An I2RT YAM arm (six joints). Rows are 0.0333 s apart.
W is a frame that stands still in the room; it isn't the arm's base.
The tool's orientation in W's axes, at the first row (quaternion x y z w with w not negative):
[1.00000, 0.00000, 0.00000, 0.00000]
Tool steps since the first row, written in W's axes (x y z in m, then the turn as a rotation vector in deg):
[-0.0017, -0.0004, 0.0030, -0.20, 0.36, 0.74]
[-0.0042, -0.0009, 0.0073, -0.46, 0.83, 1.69]
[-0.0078, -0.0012, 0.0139, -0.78, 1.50, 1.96]
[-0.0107, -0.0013, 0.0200, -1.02, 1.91, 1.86]
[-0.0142, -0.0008, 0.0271, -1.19, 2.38, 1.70]
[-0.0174, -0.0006, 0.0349, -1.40, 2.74, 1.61]
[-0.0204, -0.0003, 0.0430, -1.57, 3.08, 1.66]
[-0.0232, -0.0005, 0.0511, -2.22, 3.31, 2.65]
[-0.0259, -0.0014, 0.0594, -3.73, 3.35, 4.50]
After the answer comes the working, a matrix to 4 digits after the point.
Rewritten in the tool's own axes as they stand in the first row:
[-0.0017, 0.0004, -0.0030, -0.20, -0.36, -0.74]
[-0.0042, 0.0009, -0.0073, -0.46, -0.83, -1.69]
[-0.0078, 0.0012, -0.0139, -0.78, -1.50, -1.96]
[-0.0107, 0.0013, -0.0200, -1.02, -1.91, -1.86]
[-0.0142, 0.0008, -0.0271, -1.19, -2.38, -1.70]
[-0.0174, 0.0006, -0.0349, -1.40, -2.74, -1.61]
[-0.0204, 0.0003, -0.0430, -1.57, -3.08, -1.66]
[-0.0232, 0.0005, -0.0511, -2.22, -3.31, -2.65]
[-0.0259, 0.0014, -0.0594, -3.73, -3.35, -4.50]

The tool's axes in the first row as the columns of a matrix, in W's axes (rounded; the answer above uses it unrounded):
[1.0000, 0.0000, 0.0000]
[0.0000, -1.0000, 0.0000]
[0.0000, 0.0000, -1.0000]

